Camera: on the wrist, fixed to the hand. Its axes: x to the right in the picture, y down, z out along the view.
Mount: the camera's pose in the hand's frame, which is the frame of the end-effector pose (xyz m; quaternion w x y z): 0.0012 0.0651 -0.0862 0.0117 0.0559 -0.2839 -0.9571
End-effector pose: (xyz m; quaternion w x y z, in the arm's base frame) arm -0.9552 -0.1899 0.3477 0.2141 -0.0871 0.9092 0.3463
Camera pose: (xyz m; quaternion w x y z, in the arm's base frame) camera -1.0046 -0.1989 0.4433 0.5970 -0.7610 -0.1142 -0.2270
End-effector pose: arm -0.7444 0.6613 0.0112 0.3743 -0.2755 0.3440 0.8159
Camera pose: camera -0.7806 0.5642 -0.0192 0.8984 -0.0799 -0.3203 -0.2897
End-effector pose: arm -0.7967 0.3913 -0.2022 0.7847 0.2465 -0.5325 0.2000
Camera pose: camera -0.7703 0.4950 -0.2166 0.0356 0.6132 0.0181 -0.7889
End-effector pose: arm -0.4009 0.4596 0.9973 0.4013 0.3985 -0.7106 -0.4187
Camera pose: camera -0.3384 0.4564 1.0854 0.6201 -0.5883 -0.2358 0.4624
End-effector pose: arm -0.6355 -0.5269 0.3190 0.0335 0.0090 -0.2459 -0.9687
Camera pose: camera -0.6298 -0.6251 0.2743 0.9971 0.0377 0.0579 0.0322
